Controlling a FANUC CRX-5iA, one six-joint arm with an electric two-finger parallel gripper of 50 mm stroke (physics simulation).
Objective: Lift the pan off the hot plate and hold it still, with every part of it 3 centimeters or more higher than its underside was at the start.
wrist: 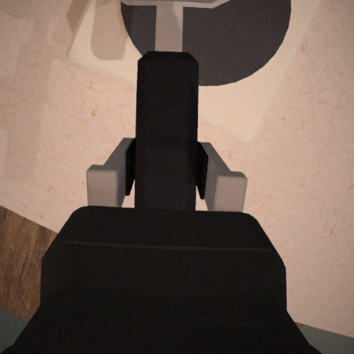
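Observation:
The pan [169, 29] shows in part at the top of the wrist view: a grey metal neck, a sliver of its rim and a thick black handle running down to the gripper. My gripper [165, 157] is shut on the black handle, with one dark finger pad on each side of it. The hot plate [240, 107] is a cream slab with a dark round cooking disc, seen below the pan's neck. The pan's neck stands above the disc, apart from it as far as shows. Most of the pan's body is outside the view, so its underside is hidden.
A pale, speckled counter top [295, 200] lies around the hot plate. Soft shadows fall on the counter and on the hot plate's left part. A brown wooden surface [25, 255] shows past the counter's edge at the lower left.

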